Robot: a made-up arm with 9 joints. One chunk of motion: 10 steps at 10 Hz.
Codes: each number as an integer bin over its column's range. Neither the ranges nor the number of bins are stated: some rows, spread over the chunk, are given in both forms.
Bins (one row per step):
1: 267 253 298 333 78 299
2: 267 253 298 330 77 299
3: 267 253 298 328 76 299
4: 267 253 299 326 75 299
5: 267 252 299 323 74 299
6: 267 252 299 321 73 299
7: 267 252 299 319 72 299
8: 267 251 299 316 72 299
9: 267 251 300 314 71 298
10: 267 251 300 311 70 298
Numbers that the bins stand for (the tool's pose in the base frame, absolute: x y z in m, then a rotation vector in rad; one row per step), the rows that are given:
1: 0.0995 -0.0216 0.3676 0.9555 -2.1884 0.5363
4: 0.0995 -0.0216 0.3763 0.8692 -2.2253 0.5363
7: 0.0995 -0.0303 0.3763 0.7829 -2.2623 0.5363
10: 0.0995 -0.0389 0.3849 0.6842 -2.2870 0.5240
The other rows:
2: 0.0995 -0.0216 0.3676 0.9185 -2.2007 0.5363
3: 0.0995 -0.0216 0.3676 0.8938 -2.2130 0.5363
5: 0.0995 -0.0303 0.3763 0.8322 -2.2377 0.5363
6: 0.0995 -0.0303 0.3763 0.8075 -2.2500 0.5363
8: 0.0995 -0.0389 0.3763 0.7459 -2.2623 0.5363
9: 0.0995 -0.0389 0.3849 0.7212 -2.2747 0.5240

